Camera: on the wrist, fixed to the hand. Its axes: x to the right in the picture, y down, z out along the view.
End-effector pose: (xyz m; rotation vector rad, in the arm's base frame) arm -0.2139 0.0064 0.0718 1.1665 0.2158 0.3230
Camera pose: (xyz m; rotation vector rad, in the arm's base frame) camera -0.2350 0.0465 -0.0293 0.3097 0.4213 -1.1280
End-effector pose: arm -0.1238 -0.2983 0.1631 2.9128 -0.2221 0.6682
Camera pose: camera -0.1489 -0.2091 0.2238 1.8729 1.2754 -0.3472
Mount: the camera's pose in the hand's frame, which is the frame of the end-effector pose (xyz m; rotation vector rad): -0.0054 -0.0764 -0.0801 -0.5447 -0.5206 -1.4531
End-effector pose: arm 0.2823 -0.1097 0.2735 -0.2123 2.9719 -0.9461
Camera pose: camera 0.2927 -0.1247 0.3828 -2.2886 2.1100 0.1087
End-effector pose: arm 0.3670 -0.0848 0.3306 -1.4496 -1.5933 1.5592
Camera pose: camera 0.4130 -0.0408 0.4213 0.2414 -2.5202 0.5821
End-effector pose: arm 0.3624 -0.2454 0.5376 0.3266 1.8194 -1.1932
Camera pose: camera 0.2737 -0.2154 0.5969 -1.7043 1.6815 -1.3304
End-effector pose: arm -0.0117 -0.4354 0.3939 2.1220 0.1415 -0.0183
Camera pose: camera -0.0288 -0.3282 0.3719 1.0367 1.1679 -1.2022
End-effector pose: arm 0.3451 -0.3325 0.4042 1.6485 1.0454 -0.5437
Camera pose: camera 0.2658 -0.2556 0.3947 0.0161 1.6540 -1.3459
